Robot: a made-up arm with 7 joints. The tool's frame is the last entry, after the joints.
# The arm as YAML. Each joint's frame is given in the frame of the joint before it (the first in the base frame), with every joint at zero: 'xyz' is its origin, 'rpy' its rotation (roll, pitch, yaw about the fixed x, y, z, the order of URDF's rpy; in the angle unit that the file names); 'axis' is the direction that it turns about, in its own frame. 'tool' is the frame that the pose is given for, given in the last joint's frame.
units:
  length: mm
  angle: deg
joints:
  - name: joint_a
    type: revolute
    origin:
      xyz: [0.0, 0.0, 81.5]
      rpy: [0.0, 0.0, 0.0]
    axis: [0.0, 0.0, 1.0]
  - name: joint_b
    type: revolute
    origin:
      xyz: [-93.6, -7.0, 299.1]
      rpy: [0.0, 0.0, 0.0]
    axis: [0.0, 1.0, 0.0]
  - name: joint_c
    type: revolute
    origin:
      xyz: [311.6, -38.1, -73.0]
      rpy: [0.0, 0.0, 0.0]
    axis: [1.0, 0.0, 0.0]
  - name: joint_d
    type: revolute
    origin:
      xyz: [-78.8, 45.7, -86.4]
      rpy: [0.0, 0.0, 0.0]
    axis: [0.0, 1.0, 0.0]
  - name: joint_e
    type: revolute
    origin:
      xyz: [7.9, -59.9, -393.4]
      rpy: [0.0, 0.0, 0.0]
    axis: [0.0, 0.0, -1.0]
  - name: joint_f
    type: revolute
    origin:
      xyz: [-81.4, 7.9, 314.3]
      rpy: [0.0, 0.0, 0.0]
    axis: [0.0, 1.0, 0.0]
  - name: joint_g
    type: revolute
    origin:
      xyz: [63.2, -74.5, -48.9]
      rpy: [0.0, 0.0, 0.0]
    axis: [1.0, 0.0, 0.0]
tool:
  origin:
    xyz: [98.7, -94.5, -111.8]
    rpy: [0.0, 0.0, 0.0]
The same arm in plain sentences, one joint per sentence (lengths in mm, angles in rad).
The arm has seven revolute joints in a row. What follows holds with every joint at zero, and every direction is one of the base frame's. Joint 1 is mounted 81.5 mm along +z from the base frame's origin and turns about +z. Joint 2 is mounted 93.6 mm along -x and 7.0 mm along -y and 299.1 mm along +z from joint 1 and turns about +y. Joint 3 is mounted 311.6 mm along +x and 38.1 mm along -y and 73.0 mm along -z from joint 2 and turns about +x. Joint 4 is mounted 78.8 mm along -x and 45.7 mm along +y and 86.4 mm along -z from joint 3 and turns about +y. Joint 5 is mounted 7.9 mm along +x and 59.9 mm along -y and 393.4 mm along -z from joint 4 and turns about -z. Joint 6 is mounted 81.4 mm along -x and 7.9 mm along +y and 314.3 mm along +z from joint 5 and turns about +y. Joint 7 is mounted 63.2 mm along +x and 74.5 mm along -y and 48.9 mm along -z from joint 6 and turns about +x. The tool frame, which is the frame that the pose is given for, is mounted 98.7 mm along +x and 94.5 mm along -y and 111.8 mm along -z from joint 7; its axes are parallel to the base frame's.
